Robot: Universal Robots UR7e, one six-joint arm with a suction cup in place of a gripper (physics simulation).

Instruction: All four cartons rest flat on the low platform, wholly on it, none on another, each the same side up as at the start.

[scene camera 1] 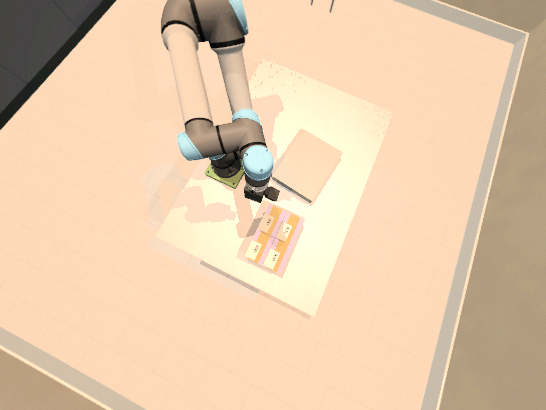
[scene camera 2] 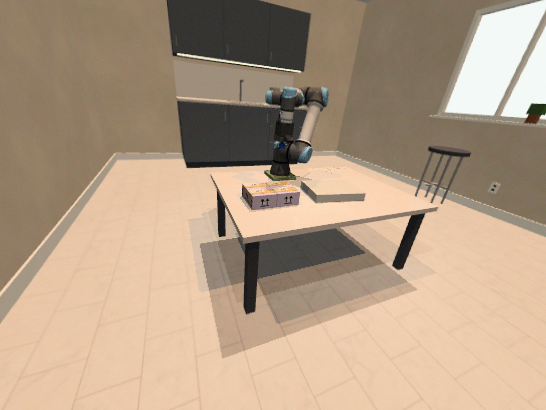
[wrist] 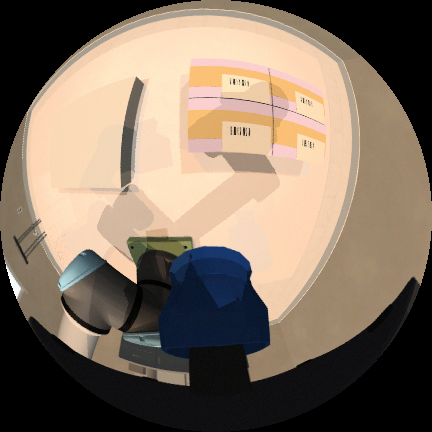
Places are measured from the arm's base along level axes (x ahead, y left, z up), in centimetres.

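Where they show: end effector, tool point: (scene camera 2: 281, 148) (wrist: 210, 279); arm's base, origin of the base link: (scene camera 1: 226, 164) (scene camera 2: 280, 172) (wrist: 161, 269).
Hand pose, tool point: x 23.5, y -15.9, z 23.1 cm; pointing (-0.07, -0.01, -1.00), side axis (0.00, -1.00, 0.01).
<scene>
Each offset is from my tool point to the top centre of the thing. Level surfaces: height alone.
Four orange-and-pink cartons with white labels stand flat on the table in a tight two-by-two block. The two nearer the platform are the base-side one @(dx +8.7, dy -5.6, dz -17.9 cm) (scene camera 1: 267, 223) (wrist: 205, 120) and the outer one @(dx +17.9, dy -6.6, dz -17.9 cm) (scene camera 1: 286, 231) (scene camera 2: 288, 197) (wrist: 205, 75). The two farther ones are the base-side one @(dx +7.1, dy -19.1, dz -17.9 cm) (scene camera 1: 255, 250) (wrist: 286, 131) and the outer one @(dx +16.4, dy -20.1, dz -17.9 cm) (scene camera 1: 274, 258) (scene camera 2: 264, 201) (wrist: 284, 82). The low beige platform @(dx +17.4, dy +29.0, dz -20.7 cm) (scene camera 1: 310, 162) (scene camera 2: 332, 191) (wrist: 90, 135) lies apart from them and bears no carton. My gripper's blue suction cup (scene camera 2: 281, 146) (wrist: 212, 290) hangs above the table, off and holding nothing; scene camera 1 hides the cup.
The table @(dz -25.5 cm) (scene camera 1: 332, 235) (scene camera 2: 320, 217) carries everything. My arm's green base plate (scene camera 1: 215, 175) (scene camera 2: 272, 175) (wrist: 160, 242) sits on it, with the cartons and platform on the side away from the kitchen cabinets. A round stool (scene camera 2: 449, 151) stands on the floor at the right.
</scene>
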